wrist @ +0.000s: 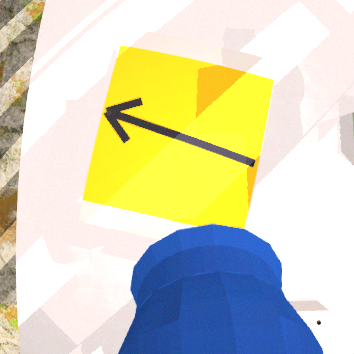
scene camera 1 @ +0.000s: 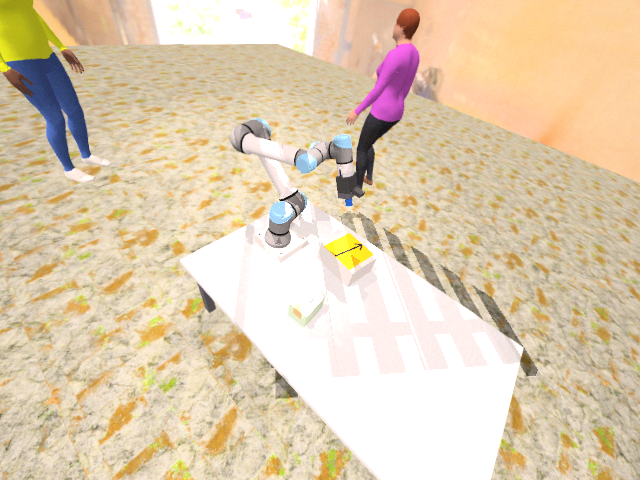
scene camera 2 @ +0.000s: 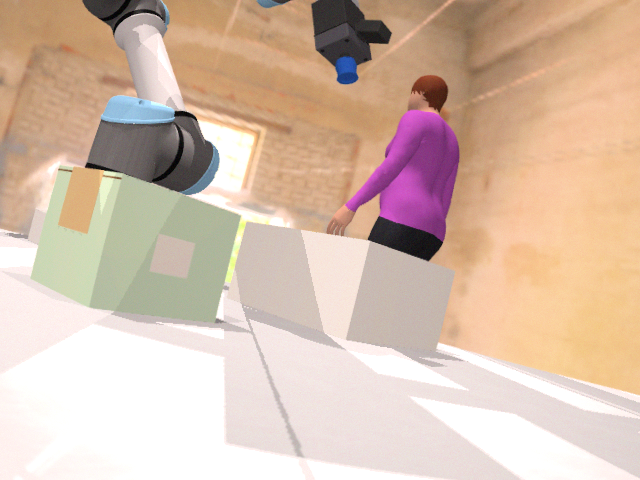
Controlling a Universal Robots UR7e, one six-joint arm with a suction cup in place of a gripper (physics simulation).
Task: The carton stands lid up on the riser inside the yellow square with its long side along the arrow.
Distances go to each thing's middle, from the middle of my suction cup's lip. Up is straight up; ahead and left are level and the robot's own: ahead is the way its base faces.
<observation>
Right now the riser [scene camera 2: 358, 290] is 8 cm ahead of my suction cup, 1 cm to the right of it and 34 cm below it. Round my suction cup: pale green carton [scene camera 2: 110, 241] 9 cm ahead, 39 cm to the right, 35 cm below.
</observation>
